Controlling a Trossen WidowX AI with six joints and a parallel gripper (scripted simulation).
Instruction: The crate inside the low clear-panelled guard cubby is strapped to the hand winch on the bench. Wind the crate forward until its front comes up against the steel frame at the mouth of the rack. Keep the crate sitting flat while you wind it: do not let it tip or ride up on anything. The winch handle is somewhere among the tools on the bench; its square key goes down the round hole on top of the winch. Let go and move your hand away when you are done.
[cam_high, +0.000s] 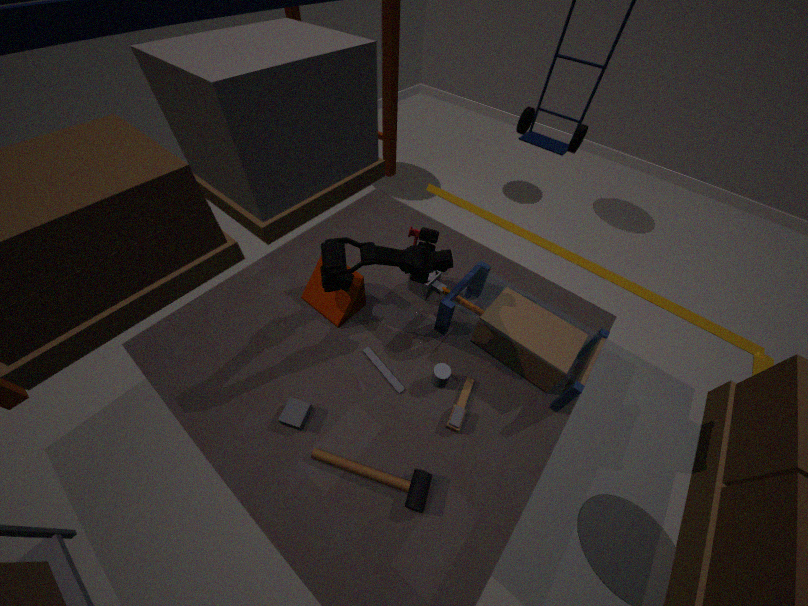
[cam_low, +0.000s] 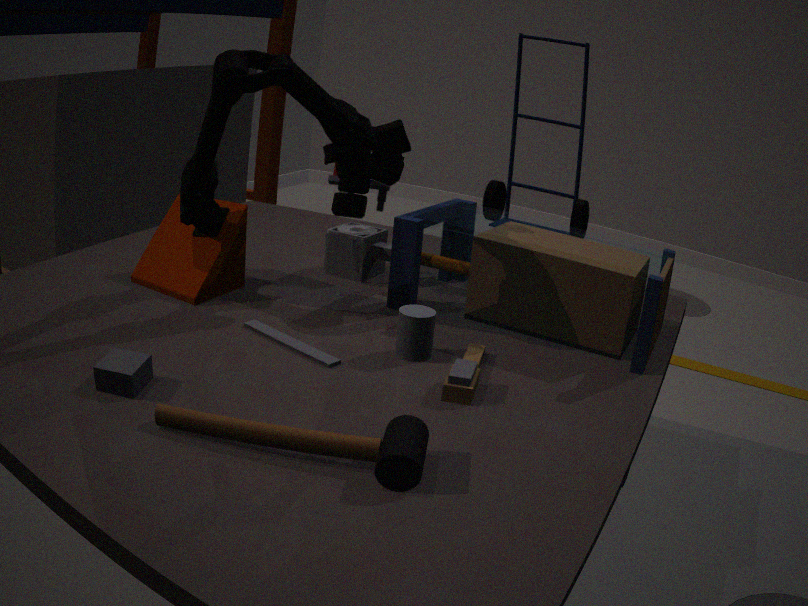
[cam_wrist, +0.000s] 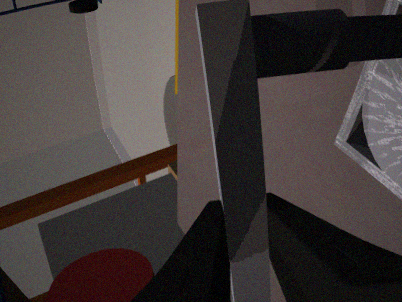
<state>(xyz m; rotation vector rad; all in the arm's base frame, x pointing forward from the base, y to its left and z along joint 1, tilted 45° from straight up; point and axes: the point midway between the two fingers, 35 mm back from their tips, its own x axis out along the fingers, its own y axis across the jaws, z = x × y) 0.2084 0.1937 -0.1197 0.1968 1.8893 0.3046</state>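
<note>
The red knob lies 5 cm behind my gripper tip and 4 cm above it. Round my gripper tip: flat grey bar 9 cm ahead, 41 cm to the right, 18 cm below; then grey winch 3 cm to the right, 15 cm below; then small wooden tool 36 cm ahead, 37 cm to the right, 16 cm below.
</note>
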